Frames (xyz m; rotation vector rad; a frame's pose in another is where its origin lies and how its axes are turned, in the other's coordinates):
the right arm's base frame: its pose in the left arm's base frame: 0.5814 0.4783 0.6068 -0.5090 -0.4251 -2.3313
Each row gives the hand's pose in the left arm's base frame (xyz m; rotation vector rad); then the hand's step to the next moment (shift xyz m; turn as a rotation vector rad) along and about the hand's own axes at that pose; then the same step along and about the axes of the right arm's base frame.
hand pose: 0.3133 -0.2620 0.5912 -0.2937 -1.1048 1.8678
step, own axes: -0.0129 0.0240 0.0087 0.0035 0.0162 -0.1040
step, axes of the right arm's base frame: 0.0114 0.0026 -0.0261 -0.1010 -0.0178 -0.0242
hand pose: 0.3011 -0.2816 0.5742 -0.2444 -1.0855 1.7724
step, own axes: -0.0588 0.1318 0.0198 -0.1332 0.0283 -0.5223
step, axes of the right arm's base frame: 0.0373 -0.0141 -0.1401 -0.5134 0.0675 -0.1523
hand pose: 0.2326 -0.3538 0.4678 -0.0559 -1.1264 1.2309
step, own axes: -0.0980 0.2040 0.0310 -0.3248 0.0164 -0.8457
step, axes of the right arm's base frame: 0.0328 -0.1296 -0.1852 -0.8238 0.1890 -0.3264
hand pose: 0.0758 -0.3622 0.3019 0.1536 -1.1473 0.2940
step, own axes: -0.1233 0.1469 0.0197 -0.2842 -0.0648 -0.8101
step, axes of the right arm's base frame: -0.0434 -0.1741 -0.0705 -0.7589 0.2604 -0.3123
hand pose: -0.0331 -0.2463 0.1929 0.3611 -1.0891 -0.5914
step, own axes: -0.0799 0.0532 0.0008 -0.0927 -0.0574 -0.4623
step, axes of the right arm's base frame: -0.0560 -0.0770 0.0122 -0.3935 0.2080 -0.1658
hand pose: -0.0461 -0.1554 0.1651 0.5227 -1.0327 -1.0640
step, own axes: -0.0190 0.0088 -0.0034 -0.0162 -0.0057 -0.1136
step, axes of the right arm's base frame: -0.0163 -0.0113 0.0075 -0.0941 0.0574 -0.0325
